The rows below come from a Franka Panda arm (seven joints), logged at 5 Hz.
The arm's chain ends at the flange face. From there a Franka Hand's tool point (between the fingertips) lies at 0.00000 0.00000 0.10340 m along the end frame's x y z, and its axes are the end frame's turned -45 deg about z.
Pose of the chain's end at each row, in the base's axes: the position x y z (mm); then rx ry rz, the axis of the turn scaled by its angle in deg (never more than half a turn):
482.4 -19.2 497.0 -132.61 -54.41 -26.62
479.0 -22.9 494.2 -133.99 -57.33 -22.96
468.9 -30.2 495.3 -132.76 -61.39 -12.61
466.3 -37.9 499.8 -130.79 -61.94 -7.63
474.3 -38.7 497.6 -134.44 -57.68 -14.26
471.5 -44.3 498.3 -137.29 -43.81 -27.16
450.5 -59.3 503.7 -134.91 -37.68 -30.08
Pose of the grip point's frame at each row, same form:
492.1 46.6 417.8 -106.49 -105.78 -43.73
484.4 39.0 411.6 -106.10 -108.59 -39.22
460.0 27.8 410.2 -101.91 -110.50 -29.18
449.8 20.0 415.7 -99.22 -109.59 -25.11
469.1 20.1 412.7 -105.19 -107.87 -30.74
487.4 19.4 418.4 -115.33 -97.46 -43.91
471.1 9.2 429.0 -116.02 -90.99 -48.41

